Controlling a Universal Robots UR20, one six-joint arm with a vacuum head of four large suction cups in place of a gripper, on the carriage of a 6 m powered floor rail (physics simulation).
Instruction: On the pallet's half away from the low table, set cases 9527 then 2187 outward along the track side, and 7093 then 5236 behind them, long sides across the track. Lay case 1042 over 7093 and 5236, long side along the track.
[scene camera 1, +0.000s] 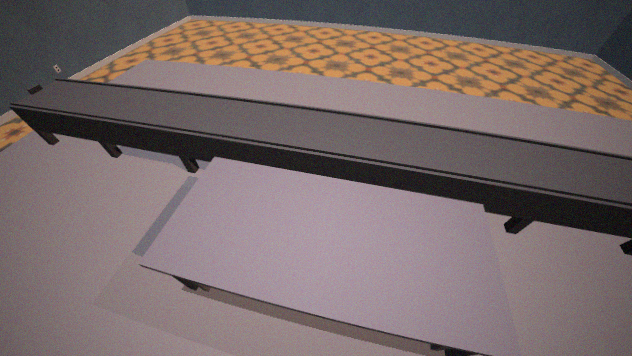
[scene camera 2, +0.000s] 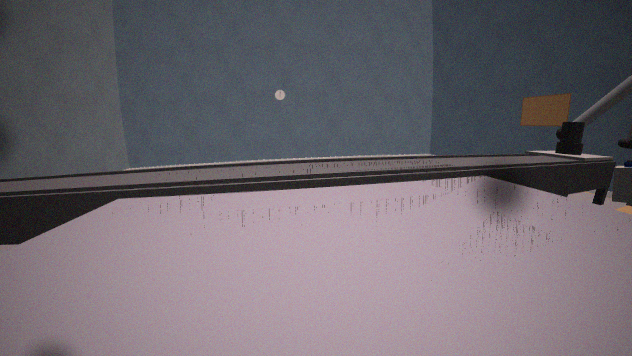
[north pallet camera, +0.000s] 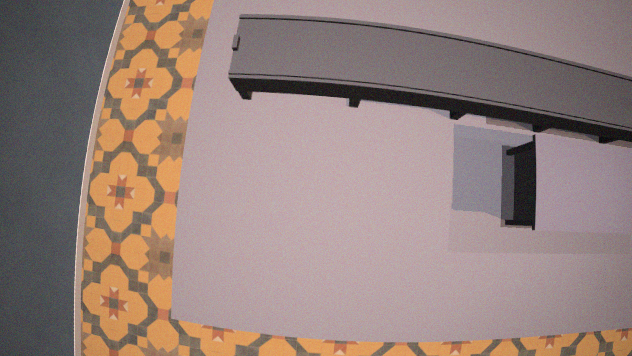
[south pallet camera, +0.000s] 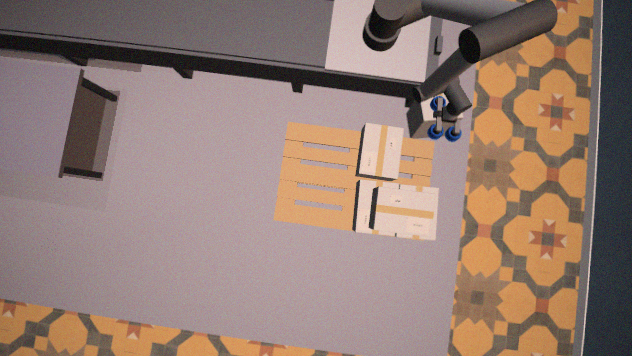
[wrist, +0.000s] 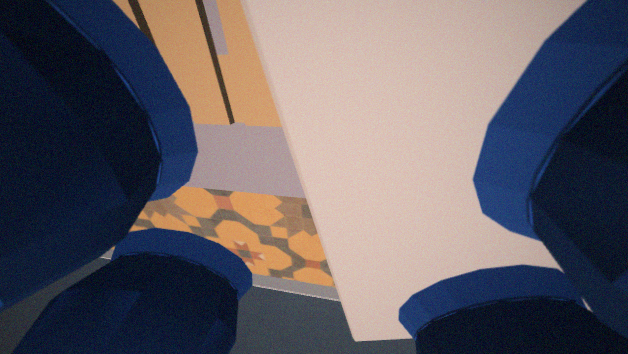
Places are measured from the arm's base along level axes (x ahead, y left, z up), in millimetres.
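Pixels of known places: end effector, tool point: (wrist: 318, 216); arm's base, origin of the base link: (scene camera 2: 567, 153) (south pallet camera: 379, 35).
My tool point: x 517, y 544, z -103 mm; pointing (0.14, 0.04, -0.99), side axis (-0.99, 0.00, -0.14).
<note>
Ahead of a thing's pixels: the offset from my tool point to its middle. "spot": to the spot under its first point. Level surfaces: height alone.
My suction head (south pallet camera: 444, 120) (wrist: 325, 210) with blue cups is shut on a pale case @(dx -85, dy -26, dz -185 mm) (scene camera 2: 622, 187) (south pallet camera: 417, 121) (wrist: 385, 150), held in the air near the pallet's outer track-side corner. Its label is hidden; by the layout it is case 2187. The right-hand cups overlap it in the wrist view; the left-hand cups overhang its edge. On the pallet (south pallet camera: 300, 130), case 9527 @(dx +260, dy -402, dz -210 mm) (south pallet camera: 371, 150) stands on the track side, long side across the track. Behind it, case 1042 @(dx +688, dy -240, dz +16 mm) (south pallet camera: 405, 222) lies on top, long side along the track, largely covering case 7093 @(dx +679, dy -382, dz -210 mm) (south pallet camera: 363, 212) and case 5236 @(spot: dx +514, dy +19, dz -97 mm) (south pallet camera: 434, 192). Case numbers are too small to read.
The dark rail (scene camera 1: 325, 125) (scene camera 2: 300, 186) (north pallet camera: 400, 60) (south pallet camera: 200, 25) runs beside the pallet and the low table @(dz +63 mm) (scene camera 1: 325, 240) (scene camera 2: 300, 275) (north pallet camera: 580, 185) (south pallet camera: 35, 115). The white carriage (south pallet camera: 350, 55) (scene camera 2: 595, 156) stands at the rail's end, with the arm reaching over the outer corner.
</note>
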